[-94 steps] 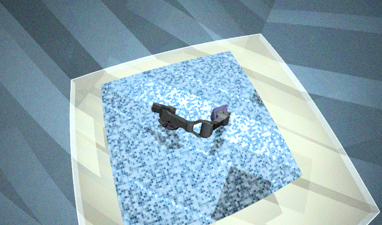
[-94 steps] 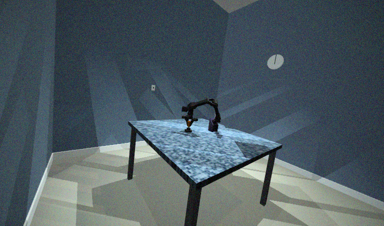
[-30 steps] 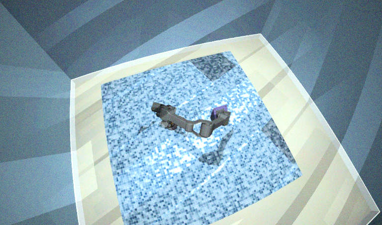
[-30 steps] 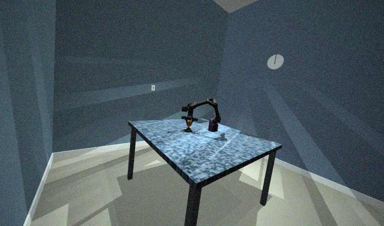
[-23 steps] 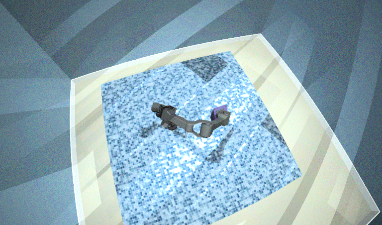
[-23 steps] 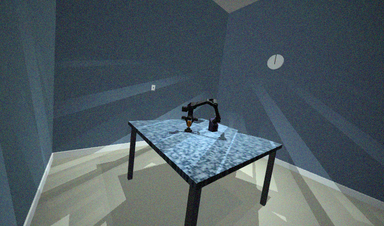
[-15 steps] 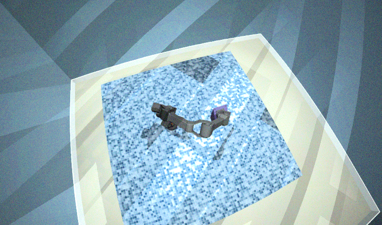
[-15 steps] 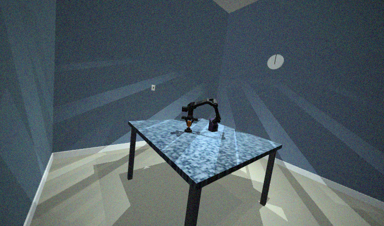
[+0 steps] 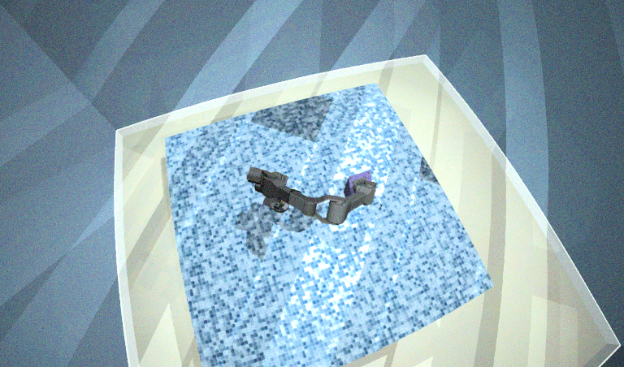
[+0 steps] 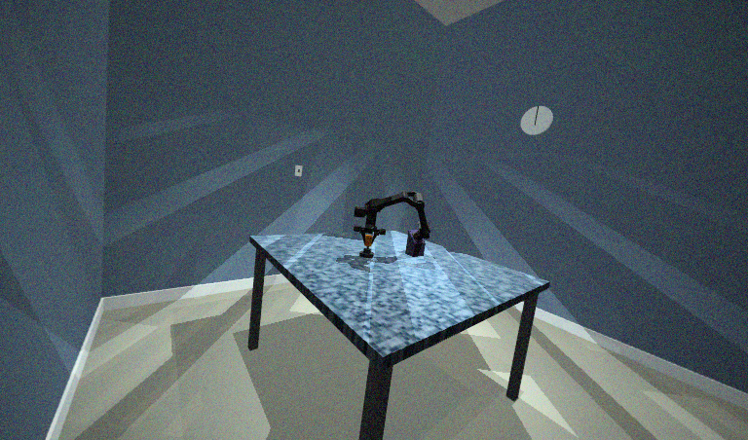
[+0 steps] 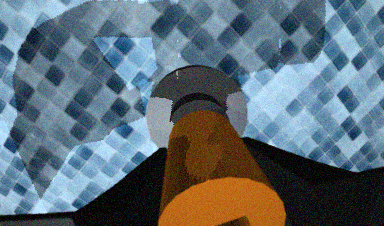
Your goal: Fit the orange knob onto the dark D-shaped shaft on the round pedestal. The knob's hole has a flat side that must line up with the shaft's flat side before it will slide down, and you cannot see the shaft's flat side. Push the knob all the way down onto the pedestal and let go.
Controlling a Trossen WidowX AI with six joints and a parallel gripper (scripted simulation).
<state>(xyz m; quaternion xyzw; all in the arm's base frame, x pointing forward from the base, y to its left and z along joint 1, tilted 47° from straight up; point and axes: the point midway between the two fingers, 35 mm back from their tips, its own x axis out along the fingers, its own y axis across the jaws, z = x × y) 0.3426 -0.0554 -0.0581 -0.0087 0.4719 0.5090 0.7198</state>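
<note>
The orange knob lies 20 mm above my gripper tip. Also, from my gripper tip: pedestal 40 mm below.
</note>
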